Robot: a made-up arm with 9 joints. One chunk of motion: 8 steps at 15 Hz.
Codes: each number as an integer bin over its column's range. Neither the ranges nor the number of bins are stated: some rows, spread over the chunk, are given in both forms.
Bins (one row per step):
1: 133 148 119 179 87 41
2: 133 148 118 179 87 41
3: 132 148 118 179 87 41
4: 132 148 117 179 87 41
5: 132 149 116 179 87 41
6: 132 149 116 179 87 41
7: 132 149 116 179 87 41
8: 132 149 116 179 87 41
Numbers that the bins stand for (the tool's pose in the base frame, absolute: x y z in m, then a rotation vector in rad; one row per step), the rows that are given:
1: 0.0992 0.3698 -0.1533 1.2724 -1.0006 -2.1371
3: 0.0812 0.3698 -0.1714 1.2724 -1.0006 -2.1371
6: 0.0812 0.3878 -0.2075 1.2724 -1.0006 -2.1371
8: 0.0812 0.3878 -0.2075 1.2724 -1.0006 -2.1371
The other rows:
2: 0.0992 0.3698 -0.1714 1.2724 -1.0006 -2.1371
4: 0.0812 0.3698 -0.1894 1.2724 -1.0006 -2.1371
5: 0.0812 0.3878 -0.2075 1.2724 -1.0006 -2.1371
7: 0.0812 0.3878 -0.2075 1.2724 -1.0006 -2.1371

